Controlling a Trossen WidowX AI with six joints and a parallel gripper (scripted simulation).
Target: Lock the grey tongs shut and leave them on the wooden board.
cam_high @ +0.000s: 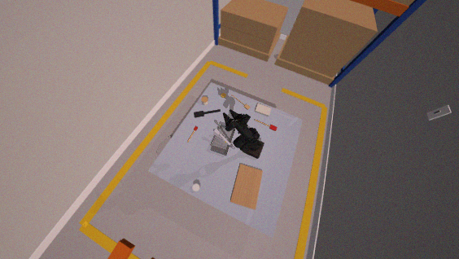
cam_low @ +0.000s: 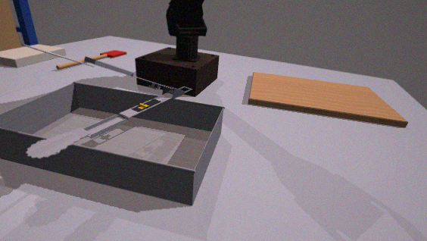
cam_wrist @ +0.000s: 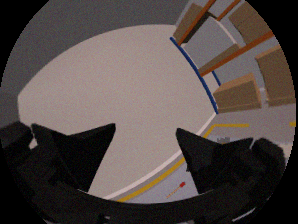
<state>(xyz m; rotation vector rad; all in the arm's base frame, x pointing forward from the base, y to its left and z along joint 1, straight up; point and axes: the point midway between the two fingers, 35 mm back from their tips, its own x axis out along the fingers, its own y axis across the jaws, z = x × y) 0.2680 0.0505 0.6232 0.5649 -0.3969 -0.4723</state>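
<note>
My gripper tip is 64 cm above the yellow lock piece, 4 cm to the left of it and 1 cm past it. The rest, counted from my gripper tip: wooden board 69 cm below, 33 cm to the left, 31 cm behind; grey roasting tin 67 cm below, 7 cm to the right, 3 cm ahead; white disc 68 cm below, 46 cm to the left, 15 cm ahead.
</note>
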